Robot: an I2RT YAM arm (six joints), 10 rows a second.
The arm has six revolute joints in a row. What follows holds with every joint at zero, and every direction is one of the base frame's.
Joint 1 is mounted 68 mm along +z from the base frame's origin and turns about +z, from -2.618 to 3.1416 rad.
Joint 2 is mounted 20 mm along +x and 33.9 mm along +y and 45.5 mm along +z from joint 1 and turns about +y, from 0 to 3.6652 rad.
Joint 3 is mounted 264 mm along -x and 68.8 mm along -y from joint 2 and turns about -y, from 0 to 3.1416 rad.
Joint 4 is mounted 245 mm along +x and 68.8 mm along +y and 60 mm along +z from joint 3 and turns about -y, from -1.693 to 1.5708 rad.
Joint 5 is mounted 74 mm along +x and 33.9 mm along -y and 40.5 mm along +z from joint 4 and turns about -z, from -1.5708 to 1.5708 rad.
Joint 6 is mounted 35.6 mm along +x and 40.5 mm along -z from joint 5 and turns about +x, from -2.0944 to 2.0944 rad.
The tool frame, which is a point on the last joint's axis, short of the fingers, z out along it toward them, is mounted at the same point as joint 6; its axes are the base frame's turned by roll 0, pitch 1.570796 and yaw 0 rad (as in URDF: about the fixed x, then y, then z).
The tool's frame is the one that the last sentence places.
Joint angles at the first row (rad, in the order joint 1, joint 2, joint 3, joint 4, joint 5, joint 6):
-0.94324 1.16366 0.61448 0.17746 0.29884 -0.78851
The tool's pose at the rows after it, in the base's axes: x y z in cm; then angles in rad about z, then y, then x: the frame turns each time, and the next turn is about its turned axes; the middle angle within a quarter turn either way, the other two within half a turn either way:
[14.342 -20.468 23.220 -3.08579 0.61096 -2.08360]
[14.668 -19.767 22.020 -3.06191 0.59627 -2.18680]
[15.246 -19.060 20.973 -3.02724 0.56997 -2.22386]
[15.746 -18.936 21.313 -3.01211 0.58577 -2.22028]
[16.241 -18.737 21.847 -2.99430 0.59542 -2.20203]
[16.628 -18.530 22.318 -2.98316 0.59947 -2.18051]
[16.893 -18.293 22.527 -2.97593 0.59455 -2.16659]
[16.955 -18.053 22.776 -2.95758 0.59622 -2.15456]
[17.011 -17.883 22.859 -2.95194 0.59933 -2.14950]
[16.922 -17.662 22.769 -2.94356 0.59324 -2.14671]
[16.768 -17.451 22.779 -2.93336 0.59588 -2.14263]
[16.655 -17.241 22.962 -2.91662 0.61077 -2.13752]
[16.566 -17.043 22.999 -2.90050 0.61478 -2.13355]
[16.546 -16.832 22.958 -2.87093 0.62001 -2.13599]
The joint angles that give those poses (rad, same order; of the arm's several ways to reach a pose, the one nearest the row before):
-0.92368 1.14429 0.59551 0.12053 0.25483 -0.77921
-0.90637 1.14923 0.58130 0.06042 0.18096 -0.77738
-0.87210 1.16100 0.55887 0.05686 0.16542 -0.79226
-0.85349 1.16459 0.57166 0.05680 0.16415 -0.77942
-0.83137 1.16209 0.58593 0.05679 0.17686 -0.77239
-0.81124 1.15818 0.59676 0.05819 0.19852 -0.76778
-0.79407 1.15498 0.60067 0.05790 0.21919 -0.76859
-0.78559 1.14361 0.60067 0.05685 0.21846 -0.77399
-0.77861 1.13787 0.59906 0.05746 0.22208 -0.77181
-0.77468 1.12842 0.59024 0.05685 0.22246 -0.77893
-0.77381 1.11478 0.58161 0.05679 0.21606 -0.78199
-0.77323 1.09901 0.57690 0.05677 0.19965 -0.77890
-0.77159 1.08731 0.57045 0.05719 0.18800 -0.78294
-0.77006 1.07854 0.56381 0.05749 0.15915 -0.79116

